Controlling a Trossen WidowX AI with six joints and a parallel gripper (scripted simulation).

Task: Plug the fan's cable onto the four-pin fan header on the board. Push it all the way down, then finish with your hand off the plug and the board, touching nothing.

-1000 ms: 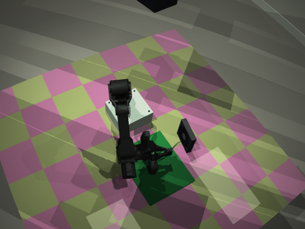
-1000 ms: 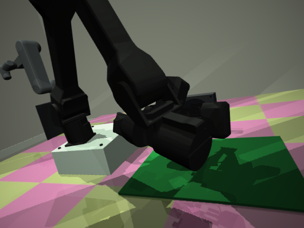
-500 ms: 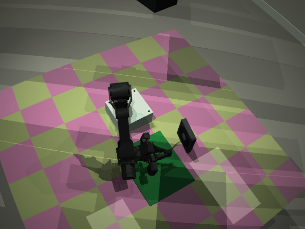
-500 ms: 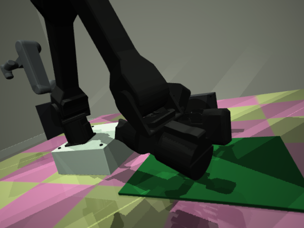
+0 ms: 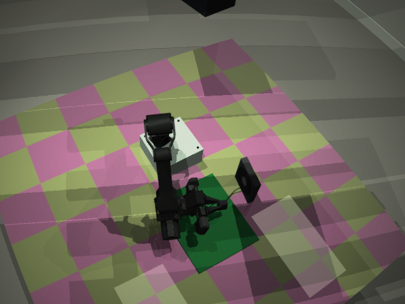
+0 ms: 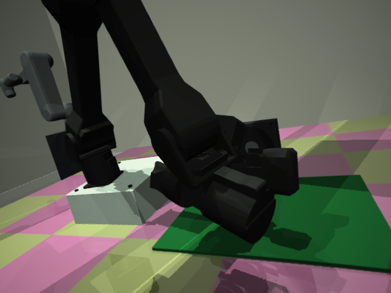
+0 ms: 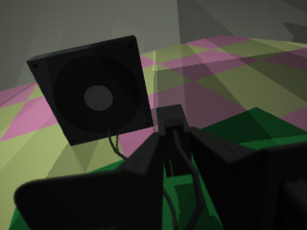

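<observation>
Now: the green board 50 mm to the right of my gripper tip and 80 mm below it. Round my gripper tip: dark fan plug: 10 mm below; then black square fan: 20 mm behind, 130 mm to the left, 10 mm below.
</observation>
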